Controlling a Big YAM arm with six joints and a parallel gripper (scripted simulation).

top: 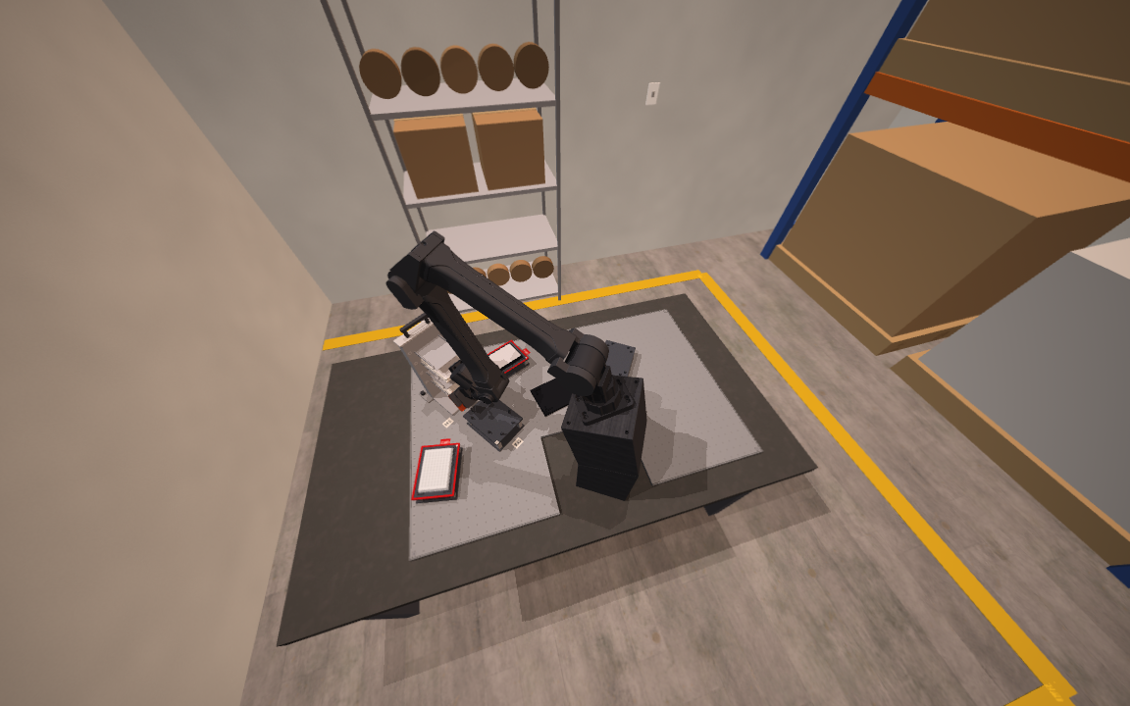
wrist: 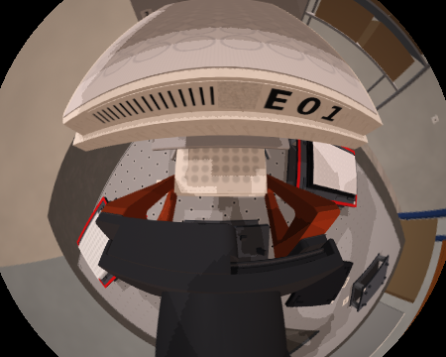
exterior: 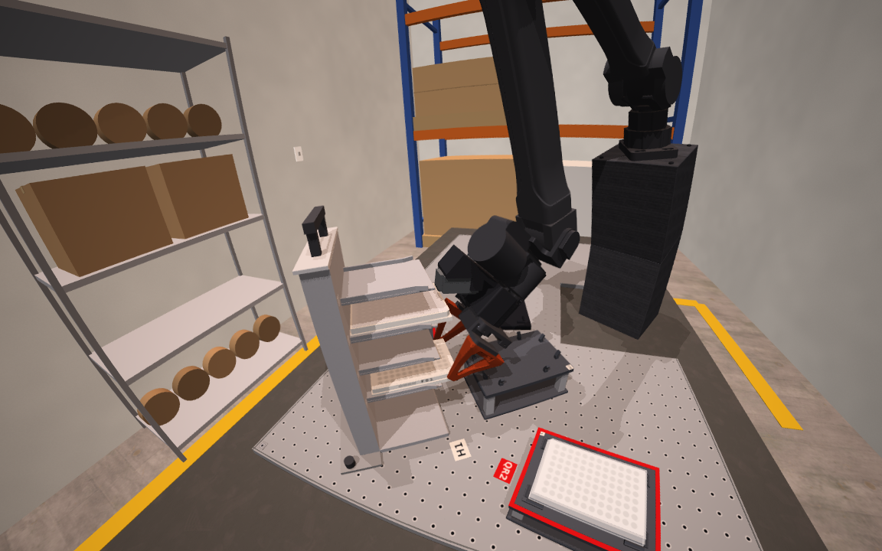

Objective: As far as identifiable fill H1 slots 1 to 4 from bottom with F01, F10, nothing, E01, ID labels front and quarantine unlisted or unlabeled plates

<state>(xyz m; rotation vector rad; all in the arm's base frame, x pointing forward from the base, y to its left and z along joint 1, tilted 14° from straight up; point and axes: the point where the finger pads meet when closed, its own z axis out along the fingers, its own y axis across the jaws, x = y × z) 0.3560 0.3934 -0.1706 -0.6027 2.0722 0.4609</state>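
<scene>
Right now the dark regrip nest is 10 cm behind my hand, 7 cm to the right of it and 5 cm below it. Round my hand: quarantine nest QR1 (14 cm ahead, 14 cm to the right, 7 cm below); H1 deck label (5 cm behind, 9 cm to the left, 10 cm below); plate hotel H1 (12 cm ahead, 8 cm to the left, 5 cm above).
</scene>
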